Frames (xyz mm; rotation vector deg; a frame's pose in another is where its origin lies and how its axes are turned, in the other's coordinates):
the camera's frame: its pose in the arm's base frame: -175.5 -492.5 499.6 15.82 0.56 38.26
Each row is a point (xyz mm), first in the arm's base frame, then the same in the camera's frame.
Working: the arm's base frame: its pose in the camera's frame: 400.0 134.6 -587.2 -15.82 -0.56 -38.26

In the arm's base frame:
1: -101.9 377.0 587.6
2: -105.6 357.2 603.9
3: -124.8 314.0 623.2
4: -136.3 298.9 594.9
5: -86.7 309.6 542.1
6: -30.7 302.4 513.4
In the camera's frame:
1: 597.4 629.8 -125.1
2: 583.6 621.4 -104.8
3: 543.6 605.7 -77.3
4: 523.1 594.1 -101.9
5: 564.4 558.4 -150.6
6: 601.8 511.5 -171.0

